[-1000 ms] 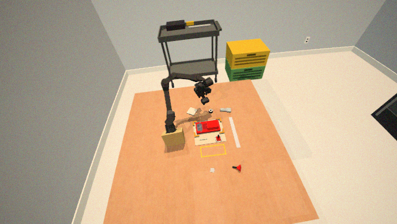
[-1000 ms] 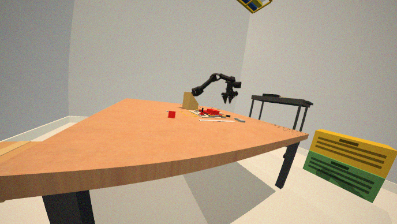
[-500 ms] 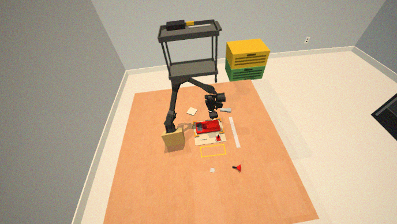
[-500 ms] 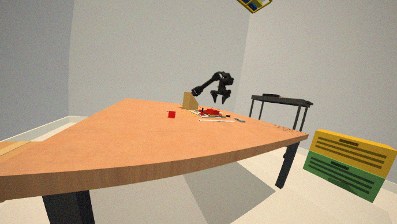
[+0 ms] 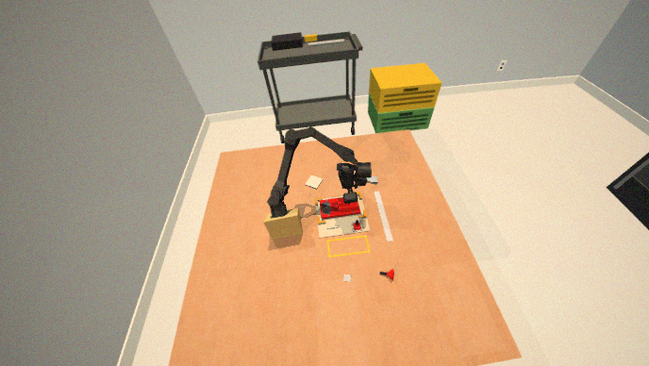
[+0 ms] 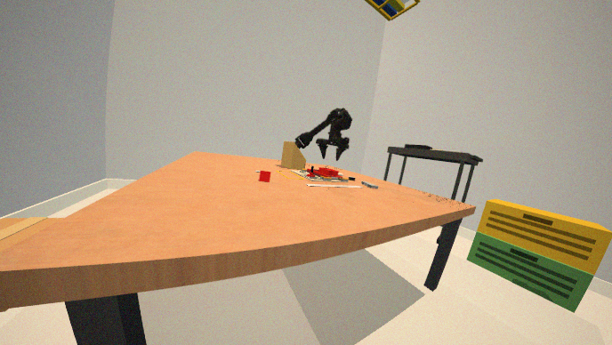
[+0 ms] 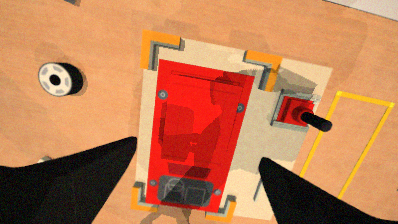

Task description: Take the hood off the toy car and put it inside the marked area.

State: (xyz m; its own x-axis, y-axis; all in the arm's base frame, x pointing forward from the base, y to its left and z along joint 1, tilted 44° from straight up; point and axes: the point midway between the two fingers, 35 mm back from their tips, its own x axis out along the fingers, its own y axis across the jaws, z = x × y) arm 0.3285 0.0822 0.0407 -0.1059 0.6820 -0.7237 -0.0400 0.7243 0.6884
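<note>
The hood lies 6 cm below my gripper tip. The rest, counted from my gripper tip: white strip: 17 cm ahead, 10 cm below, 7 cm to the right.
</note>
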